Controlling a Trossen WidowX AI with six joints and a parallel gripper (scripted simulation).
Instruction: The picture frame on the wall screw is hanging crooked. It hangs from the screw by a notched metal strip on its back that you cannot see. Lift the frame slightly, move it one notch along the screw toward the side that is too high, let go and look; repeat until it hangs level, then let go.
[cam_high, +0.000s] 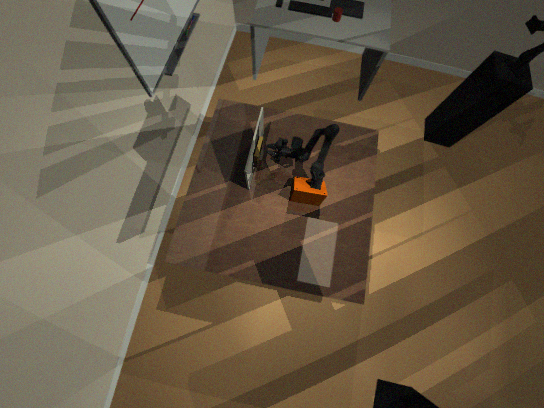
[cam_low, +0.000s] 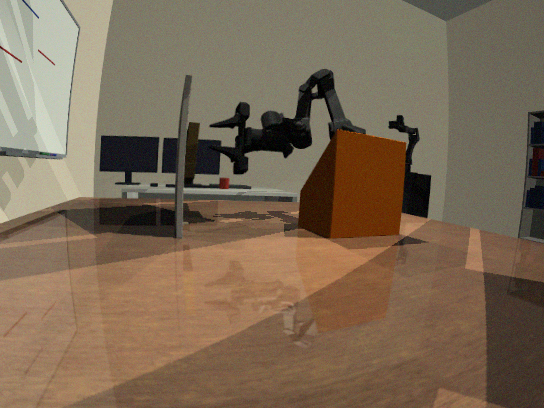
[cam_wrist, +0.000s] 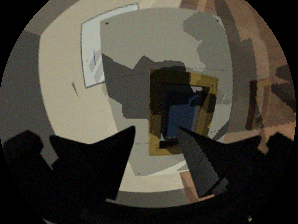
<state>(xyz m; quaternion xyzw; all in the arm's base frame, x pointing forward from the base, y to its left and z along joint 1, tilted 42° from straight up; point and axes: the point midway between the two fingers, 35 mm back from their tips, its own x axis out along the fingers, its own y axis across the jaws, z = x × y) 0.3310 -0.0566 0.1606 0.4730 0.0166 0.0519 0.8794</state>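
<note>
My gripper tip is now 5 cm short of the picture frame, 5 cm above it and 1 cm to the right of it. Round my gripper tip: wall panel 7 cm ahead, 6 cm below.
</note>
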